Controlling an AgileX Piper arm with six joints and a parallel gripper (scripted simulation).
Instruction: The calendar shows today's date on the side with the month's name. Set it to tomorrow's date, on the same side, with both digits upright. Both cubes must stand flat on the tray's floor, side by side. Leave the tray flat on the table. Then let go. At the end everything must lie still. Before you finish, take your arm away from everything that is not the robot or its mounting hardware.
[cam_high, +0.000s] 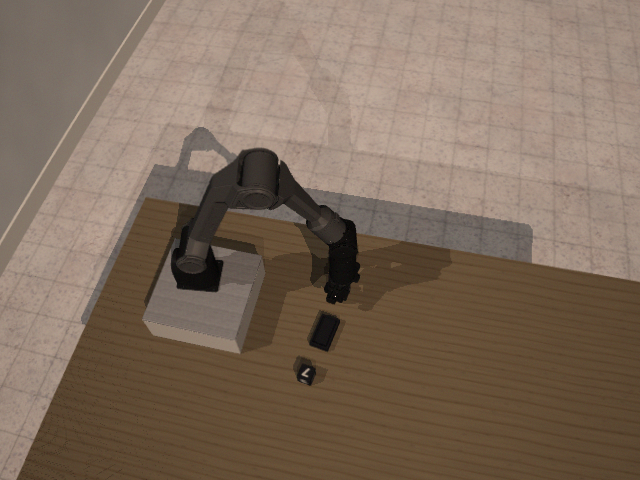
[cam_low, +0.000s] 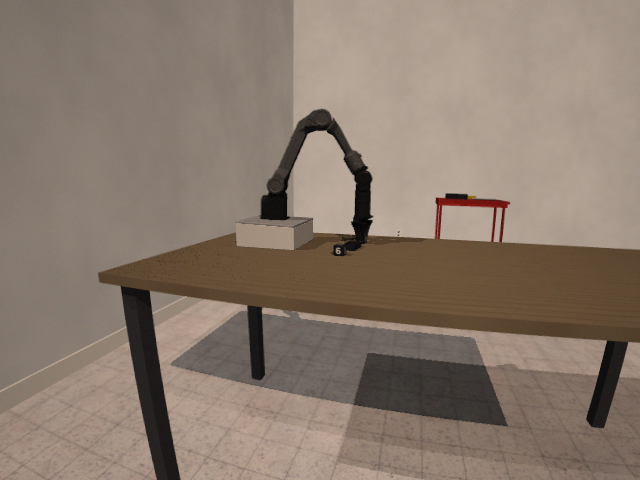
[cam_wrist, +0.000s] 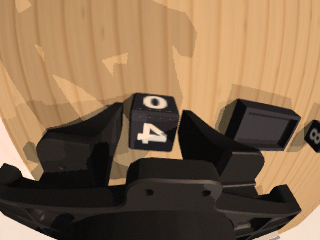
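Right now the tray is 110 mm to the right of my hand, 30 mm behind it and 10 mm below it. Round my hand: black number cube 210 mm to the right, 60 mm behind.
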